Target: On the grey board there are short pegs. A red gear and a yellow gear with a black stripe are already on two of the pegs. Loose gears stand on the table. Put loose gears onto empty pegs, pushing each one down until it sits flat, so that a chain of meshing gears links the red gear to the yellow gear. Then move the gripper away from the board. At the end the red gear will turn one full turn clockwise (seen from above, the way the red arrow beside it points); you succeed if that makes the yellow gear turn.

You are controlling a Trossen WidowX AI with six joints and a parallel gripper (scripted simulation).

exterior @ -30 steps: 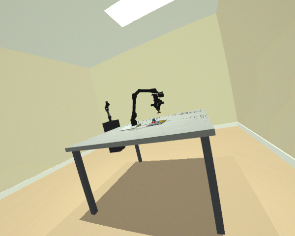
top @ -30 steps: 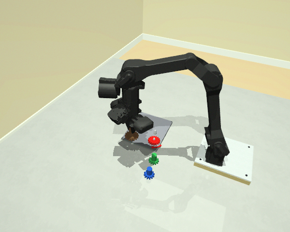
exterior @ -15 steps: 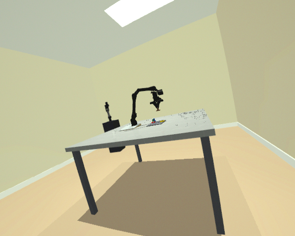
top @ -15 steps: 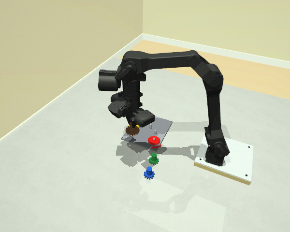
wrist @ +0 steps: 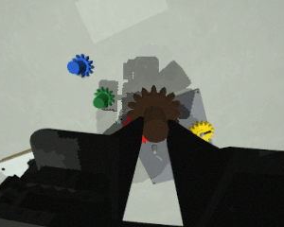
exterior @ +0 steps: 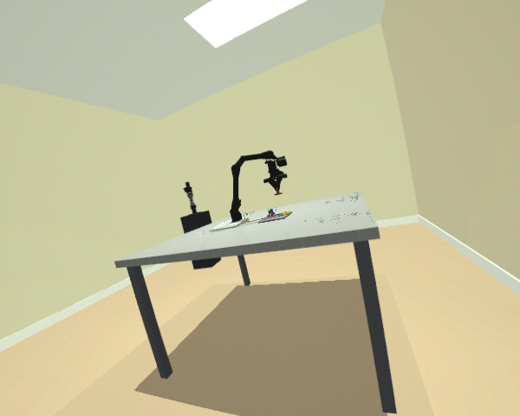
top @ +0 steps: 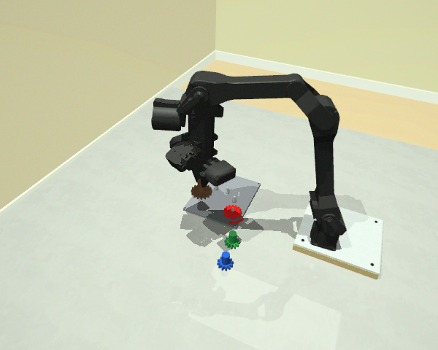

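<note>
Right now my gripper tip is 70 mm past the red gear, 80 mm to the left of it and 150 mm above it. Round my gripper tip: green gear (100 mm behind, 20 mm to the left, 150 mm below); then red arrow (90 mm behind, 50 mm to the right, 160 mm below); then brown gear (10 mm below).
</note>
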